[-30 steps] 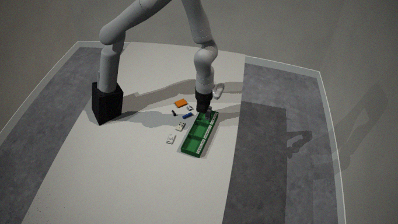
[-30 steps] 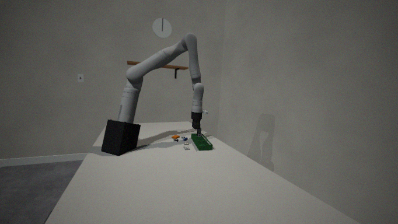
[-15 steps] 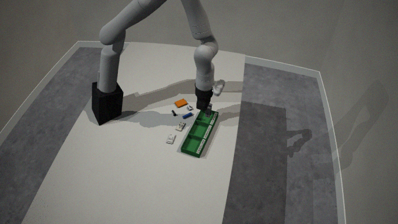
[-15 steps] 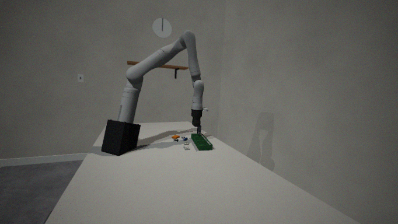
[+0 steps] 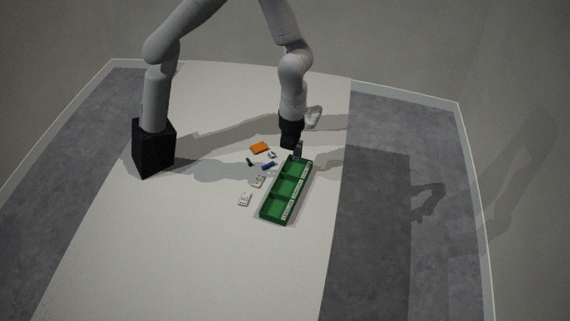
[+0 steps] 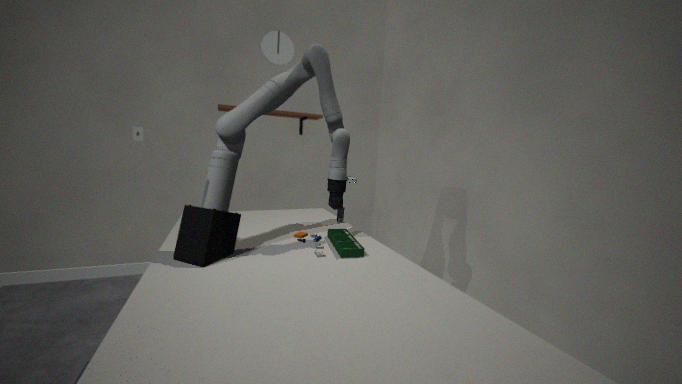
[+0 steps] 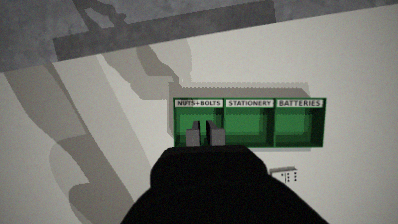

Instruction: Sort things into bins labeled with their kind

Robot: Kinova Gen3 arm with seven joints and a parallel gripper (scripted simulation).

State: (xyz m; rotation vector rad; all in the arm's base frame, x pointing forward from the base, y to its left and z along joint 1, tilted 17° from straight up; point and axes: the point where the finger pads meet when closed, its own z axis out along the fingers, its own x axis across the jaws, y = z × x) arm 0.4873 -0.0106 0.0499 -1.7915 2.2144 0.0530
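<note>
Right now the blue battery is 9 cm behind my hand, 1 cm to the left of it and 9 cm below it. The rest, counted from my hand: black bolt: 16 cm behind, 2 cm to the left, 9 cm below; green three-part bin: 2 cm behind, 8 cm to the right, 8 cm below; grey piece: 9 cm behind, 7 cm to the left, 9 cm below.
</note>
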